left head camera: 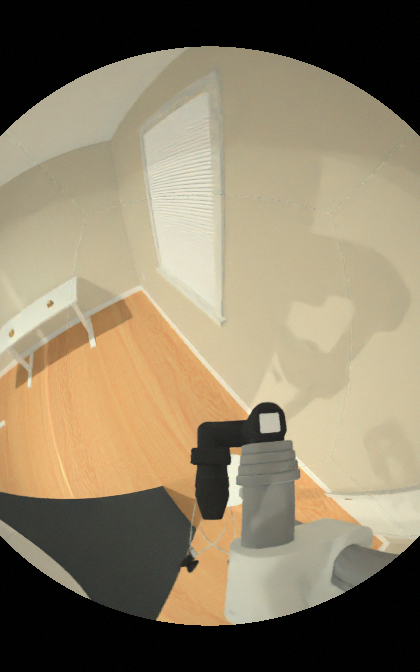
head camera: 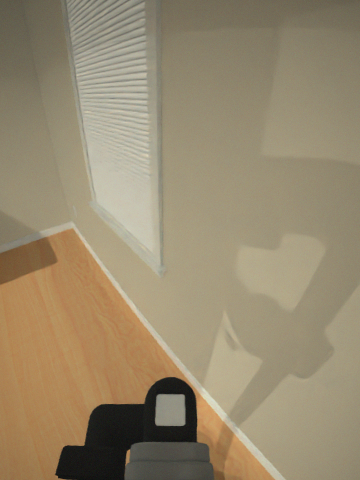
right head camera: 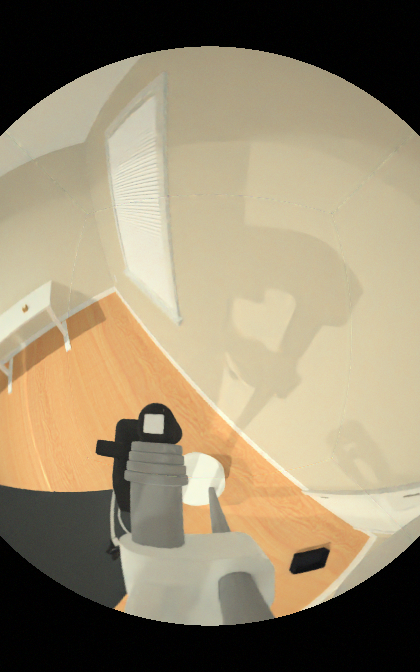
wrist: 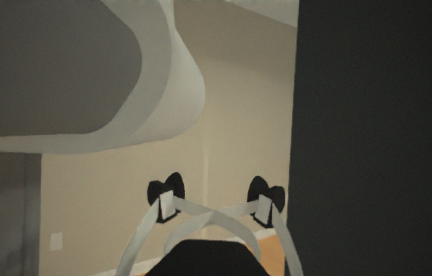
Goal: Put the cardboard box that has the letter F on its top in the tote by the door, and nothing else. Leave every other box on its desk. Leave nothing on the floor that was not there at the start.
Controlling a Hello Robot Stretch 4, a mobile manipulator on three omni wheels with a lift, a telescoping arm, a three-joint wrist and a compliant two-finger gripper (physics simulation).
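Frame: origin at the robot's base, x right, y ahead, z up, level; metres.
Seen in the pictures: gripper, between the fingertips: (wrist: pixel 216 189).
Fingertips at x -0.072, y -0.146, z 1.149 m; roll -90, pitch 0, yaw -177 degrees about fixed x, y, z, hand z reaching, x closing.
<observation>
A point is followed by its place in that frame.
Two small brown boxes (left head camera: pixel 50 303) (left head camera: pixel 11 333) sit apart on a white desk (left head camera: pixel 30 316) (right head camera: pixel 39 299) at the far left in the left head view. One brown box (right head camera: pixel 25 308) shows on that desk in the right head view. They are too small to read any letter. The black tote (right head camera: pixel 310 560) lies on the floor at the lower right in the right head view; its inside looks dark. My gripper (wrist: pixel 216 189) @(x -0.072, y -0.146, z 1.149 m) is open, its fingertips well apart with no box between them. It hangs beside my mast, far from the desk.
A large dark panel (left head camera: pixel 110 540) (right head camera: pixel 55 540) (wrist: pixel 365 140) @(x -0.299, y -0.344, z 1.197 m) stands close on the gripper's side. A wall with a window (head camera: pixel 117 125) @(x -0.260, y 1.138, z 1.390 m) (left head camera: pixel 185 200) (right head camera: pixel 140 200) runs along ahead and to the right. A white door (right head camera: pixel 370 505) shows at the lower right, near the tote.
</observation>
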